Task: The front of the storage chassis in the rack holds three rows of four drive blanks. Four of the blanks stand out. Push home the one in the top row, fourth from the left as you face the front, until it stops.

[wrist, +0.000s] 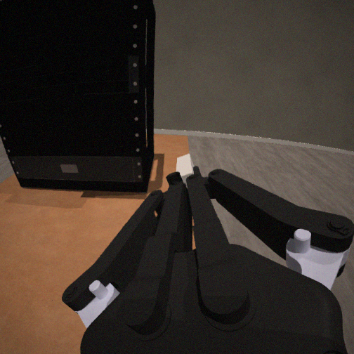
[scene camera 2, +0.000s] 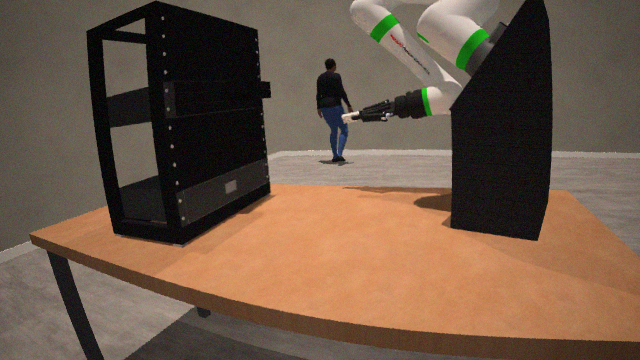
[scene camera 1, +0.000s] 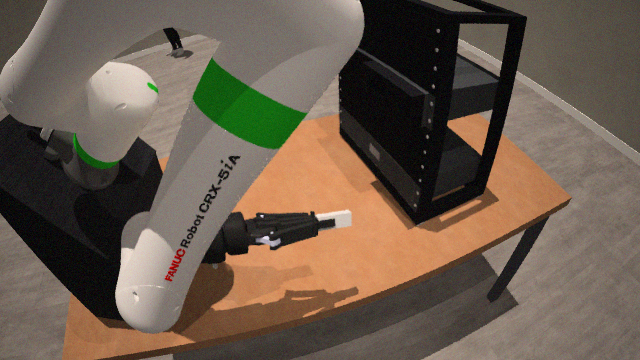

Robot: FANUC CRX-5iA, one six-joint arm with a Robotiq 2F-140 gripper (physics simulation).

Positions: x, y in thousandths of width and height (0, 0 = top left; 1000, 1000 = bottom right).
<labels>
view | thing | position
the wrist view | my gripper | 527, 468
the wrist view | black rack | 227, 227
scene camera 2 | my gripper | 537, 332
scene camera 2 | black rack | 318, 199
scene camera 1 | my gripper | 546, 604
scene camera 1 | black rack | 634, 226
</labels>
